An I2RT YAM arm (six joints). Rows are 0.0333 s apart.
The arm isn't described. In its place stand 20 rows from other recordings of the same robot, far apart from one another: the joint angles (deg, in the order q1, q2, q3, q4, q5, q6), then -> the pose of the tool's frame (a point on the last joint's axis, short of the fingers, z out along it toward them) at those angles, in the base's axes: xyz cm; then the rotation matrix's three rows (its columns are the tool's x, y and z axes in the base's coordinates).
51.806 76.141 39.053 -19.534 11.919 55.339 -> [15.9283 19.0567 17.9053], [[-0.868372 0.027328 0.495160], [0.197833 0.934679 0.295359], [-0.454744 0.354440 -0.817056]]
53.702 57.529 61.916 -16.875 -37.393 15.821 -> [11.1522 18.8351 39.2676], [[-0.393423 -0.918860 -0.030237], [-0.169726 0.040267 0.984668], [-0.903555 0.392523 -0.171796]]
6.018 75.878 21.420 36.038 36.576 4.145 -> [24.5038 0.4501 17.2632], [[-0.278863 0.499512 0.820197], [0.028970 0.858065 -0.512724], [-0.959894 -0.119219 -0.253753]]
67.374 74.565 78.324 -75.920 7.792 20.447 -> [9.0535 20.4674 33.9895], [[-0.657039 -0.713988 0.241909], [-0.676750 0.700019 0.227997], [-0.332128 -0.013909 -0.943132]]
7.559 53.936 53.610 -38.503 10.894 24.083 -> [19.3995 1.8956 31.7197], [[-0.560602 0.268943 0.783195], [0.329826 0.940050 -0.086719], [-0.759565 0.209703 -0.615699]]
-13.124 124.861 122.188 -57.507 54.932 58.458 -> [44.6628 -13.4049 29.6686], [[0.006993 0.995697 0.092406], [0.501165 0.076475 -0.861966], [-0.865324 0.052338 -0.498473]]
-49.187 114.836 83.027 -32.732 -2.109 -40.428 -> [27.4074 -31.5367 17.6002], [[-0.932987 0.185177 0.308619], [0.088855 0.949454 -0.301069], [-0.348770 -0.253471 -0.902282]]
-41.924 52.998 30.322 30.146 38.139 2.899 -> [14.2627 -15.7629 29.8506], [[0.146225 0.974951 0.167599], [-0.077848 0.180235 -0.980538], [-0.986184 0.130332 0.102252]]
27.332 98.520 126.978 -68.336 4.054 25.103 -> [29.4276 14.9263 47.3870], [[-0.689635 -0.129452 0.712493], [0.119931 0.949888 0.288668], [-0.714157 0.284526 -0.639551]]
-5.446 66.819 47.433 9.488 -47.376 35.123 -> [26.5047 0.1045 31.4599], [[-0.518139 -0.439183 0.733928], [0.440772 0.598264 0.669179], [-0.732975 0.670222 -0.116404]]
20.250 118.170 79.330 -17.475 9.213 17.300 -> [40.8794 14.4737 14.8498], [[-0.822176 -0.014504 0.569049], [0.009561 0.999183 0.039280], [-0.569153 0.037736 -0.821365]]
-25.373 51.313 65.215 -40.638 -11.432 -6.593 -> [16.1722 -6.8888 38.7690], [[-0.433655 0.211678 0.875863], [0.081112 0.977240 -0.196019], [-0.897421 -0.013962 -0.440955]]
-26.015 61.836 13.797 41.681 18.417 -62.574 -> [18.4629 -10.2625 19.2245], [[-0.665669 0.233311 0.708837], [-0.612208 0.372413 -0.697503], [-0.426716 -0.898262 -0.105069]]
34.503 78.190 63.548 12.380 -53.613 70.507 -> [24.1891 20.1042 36.4279], [[-0.952539 -0.302677 0.032495], [0.023866 0.032165 0.999198], [-0.303479 0.952550 -0.023414]]
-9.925 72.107 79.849 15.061 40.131 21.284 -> [25.8929 -6.8601 49.6418], [[0.616008 0.529566 0.583176], [0.173962 0.630585 -0.756373], [-0.768291 0.567382 0.296321]]
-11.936 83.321 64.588 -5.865 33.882 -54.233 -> [32.3399 -8.8648 31.0743], [[-0.779750 0.059782 0.623230], [-0.523670 0.483322 -0.701548], [-0.343161 -0.873399 -0.345565]]
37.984 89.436 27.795 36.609 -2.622 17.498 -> [22.4296 17.7205 14.4033], [[-0.512743 -0.517233 0.685248], [-0.019292 0.804893 0.593107], [-0.858325 0.290892 -0.422681]]
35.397 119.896 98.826 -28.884 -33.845 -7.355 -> [37.0343 28.7484 23.0997], [[-0.519911 -0.846714 0.112995], [-0.499874 0.408834 0.763532], [-0.692690 0.340485 -0.635807]]
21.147 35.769 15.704 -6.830 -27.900 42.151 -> [13.4415 6.9855 19.2411], [[-0.787942 -0.241801 0.566286], [0.331122 0.608983 0.720762], [-0.519139 0.755429 -0.399777]]
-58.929 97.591 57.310 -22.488 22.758 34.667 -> [15.8236 -28.9295 16.7572], [[0.123799 0.985787 -0.113568], [0.810860 -0.166469 -0.561065], [-0.571996 -0.022629 -0.819944]]
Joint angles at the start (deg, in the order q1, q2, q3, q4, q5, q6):
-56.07, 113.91, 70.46, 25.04, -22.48, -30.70
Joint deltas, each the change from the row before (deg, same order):
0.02, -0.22, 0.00, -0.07, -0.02, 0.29
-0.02, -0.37, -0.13, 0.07, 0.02, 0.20
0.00, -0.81, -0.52, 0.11, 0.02, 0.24
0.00, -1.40, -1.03, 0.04, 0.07, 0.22
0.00, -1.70, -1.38, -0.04, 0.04, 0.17
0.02, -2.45, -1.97, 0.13, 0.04, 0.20
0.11, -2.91, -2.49, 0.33, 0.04, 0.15
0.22, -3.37, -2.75, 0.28, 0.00, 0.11
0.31, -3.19, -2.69, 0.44, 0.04, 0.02
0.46, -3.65, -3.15, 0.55, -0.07, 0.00
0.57, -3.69, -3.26, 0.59, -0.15, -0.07
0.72, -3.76, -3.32, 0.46, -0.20, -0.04
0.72, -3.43, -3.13, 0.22, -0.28, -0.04
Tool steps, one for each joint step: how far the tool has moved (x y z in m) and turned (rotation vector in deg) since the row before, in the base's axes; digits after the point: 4 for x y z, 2 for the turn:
-0.0001, 0.0004, 0.0015, 0.11, -0.24, -0.05
-0.0006, 0.0006, 0.0021, -0.10, -0.27, -0.10
-0.0015, 0.0021, 0.0033, -0.14, -0.34, -0.09
-0.0028, 0.0041, 0.0045, -0.17, -0.33, -0.13
-0.0037, 0.0054, 0.0044, -0.10, -0.24, -0.08
-0.0051, 0.0079, 0.0065, -0.35, -0.44, -0.07
-0.0059, 0.0101, 0.0066, -0.51, -0.49, 0.03
-0.0063, 0.0121, 0.0074, -0.65, -0.56, 0.19
-0.0057, 0.0120, 0.0060, -0.76, -0.53, 0.27
-0.0063, 0.0144, 0.0056, -0.85, -0.61, 0.53
-0.0062, 0.0151, 0.0042, -0.87, -0.58, 0.73
-0.0060, 0.0159, 0.0029, -0.74, -0.54, 0.92
-0.0057, 0.0148, 0.0007, -0.42, -0.33, 1.00

